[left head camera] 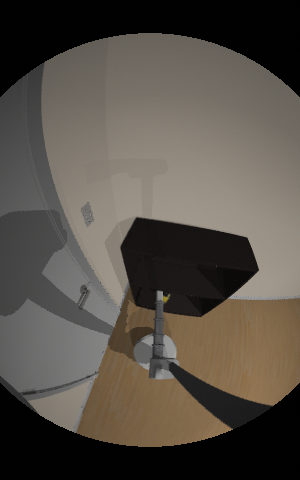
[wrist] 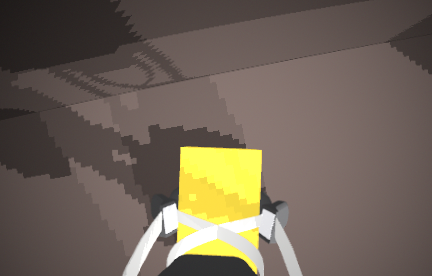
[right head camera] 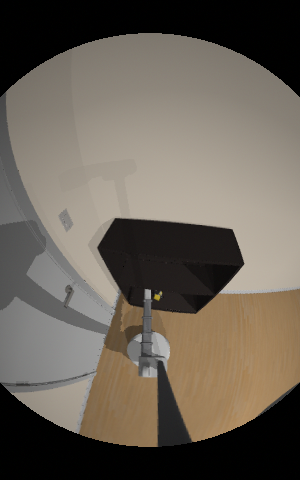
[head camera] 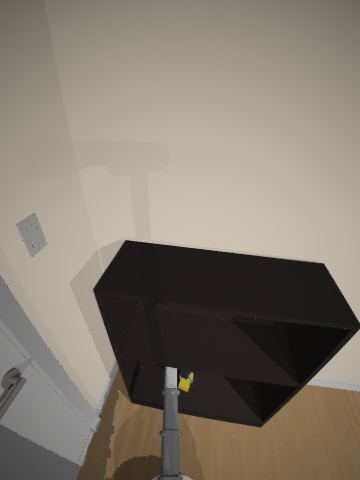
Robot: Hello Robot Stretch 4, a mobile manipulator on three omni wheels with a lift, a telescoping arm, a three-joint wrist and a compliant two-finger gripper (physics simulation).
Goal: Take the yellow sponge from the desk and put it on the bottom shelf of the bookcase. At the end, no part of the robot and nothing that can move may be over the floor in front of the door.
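Frame: origin at the robot's base, x ahead, y left, z up, level; metres.
Seen in the pictures: gripper, fingertip midpoint: (left head camera: 165, 298) (wrist: 221, 204) (right head camera: 157, 295) (head camera: 186, 382).
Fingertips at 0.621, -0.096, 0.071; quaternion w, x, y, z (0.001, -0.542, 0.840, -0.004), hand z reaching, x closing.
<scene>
Offsets run from my fingertips to a thing's top centre, as dx, dy, dz. "*": to the spot under its first point. Level surfaces: height alone.
The yellow sponge {+0.004, +0.001, +0.046} (head camera: 185, 384) (left head camera: 166, 299) (right head camera: 157, 296) (wrist: 220, 185) is held between the two fingertips of my gripper (wrist: 221, 204), which is shut on it. The dark bookcase {* -0.039, -0.067, +0.960} (head camera: 220, 280) (left head camera: 195, 240) (right head camera: 175, 240) stands against the wall. The arm reaches into its lower opening, and the sponge is inside, over the bottom shelf {dz +0.000} (wrist: 340, 165). In the wrist view the shelf's back edge runs across above the sponge, and a shadow lies beyond the sponge's far end. Whether the sponge touches the shelf cannot be told. The desk is not recognisable in these views.
The grey door (head camera: 35, 405) (left head camera: 60, 340) (right head camera: 50, 340) with its lever handle {* -0.340, +0.507, +0.831} (head camera: 12, 395) (left head camera: 83, 297) (right head camera: 68, 296) is at the left. My arm (head camera: 171, 435) (left head camera: 158, 330) (right head camera: 147, 325) extends over the wooden floor {dz -0.099} (head camera: 310, 430). The bookcase's side panels flank the lower opening.
</scene>
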